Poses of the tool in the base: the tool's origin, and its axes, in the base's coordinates. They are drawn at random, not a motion.
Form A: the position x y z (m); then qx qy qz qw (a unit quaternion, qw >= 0).
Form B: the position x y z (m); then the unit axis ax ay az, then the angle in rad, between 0 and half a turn. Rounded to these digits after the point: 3 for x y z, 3 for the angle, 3 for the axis.
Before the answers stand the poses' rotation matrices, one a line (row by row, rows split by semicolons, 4 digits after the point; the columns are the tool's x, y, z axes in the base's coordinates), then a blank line. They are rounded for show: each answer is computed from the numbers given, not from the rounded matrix.
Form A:
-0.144 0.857 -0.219 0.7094 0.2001 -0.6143 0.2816
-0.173 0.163 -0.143 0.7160 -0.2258 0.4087 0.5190
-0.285 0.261 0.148 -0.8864 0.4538 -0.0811 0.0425
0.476 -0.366 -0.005 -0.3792 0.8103 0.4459 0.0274
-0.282 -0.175 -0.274 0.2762 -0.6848 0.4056 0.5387
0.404 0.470 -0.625 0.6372 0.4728 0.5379 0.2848
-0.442 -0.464 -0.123 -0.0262 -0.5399 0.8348 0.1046
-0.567 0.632 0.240 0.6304 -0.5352 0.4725 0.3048
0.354 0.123 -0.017 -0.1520 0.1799 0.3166 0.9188
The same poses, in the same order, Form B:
0.1652 0.6299 -0.7589; -0.0621 -0.7613 -0.6454; -0.9843 0.1537 -0.0866
0.5640 -0.7475 0.3509; 0.1009 -0.3593 -0.9277; 0.8196 0.5586 -0.1272
0.5750 -0.7976 0.1823; -0.8114 -0.5845 0.0017; 0.1052 -0.1489 -0.9832
-0.7109 -0.6390 -0.2938; -0.5901 0.3147 0.7434; -0.3826 0.7019 -0.6008
-0.2670 -0.8153 -0.5138; 0.0587 0.5184 -0.8531; 0.9619 -0.2579 -0.0905
-0.0257 0.2961 0.9548; 0.9089 -0.3907 0.1457; 0.4162 0.8716 -0.2591
-0.9767 -0.1463 -0.1567; 0.2029 -0.3951 -0.8959; 0.0692 -0.9069 0.4156
-0.0194 -0.9628 0.2695; -0.3867 -0.2413 -0.8901; 0.9220 -0.1215 -0.3677
0.7348 -0.6365 0.2344; 0.5271 0.7533 0.3933; -0.4269 -0.1654 0.8891

-0.144 0.857 -0.219 0.739 0.209 -0.640 2.571
-0.173 0.163 -0.143 0.838 -0.264 0.478 2.050
-0.285 0.261 0.148 -0.887 0.454 -0.081 3.057
0.476 -0.366 -0.005 -0.379 0.811 0.446 3.087
-0.282 -0.175 -0.274 0.328 -0.813 0.481 2.004
0.404 0.470 -0.625 0.665 0.493 0.561 2.564
-0.442 -0.464 -0.123 -0.026 -0.543 0.839 2.932
-0.567 0.632 0.240 0.662 -0.562 0.496 2.522
0.354 0.123 -0.017 -0.385 0.456 0.802 0.811

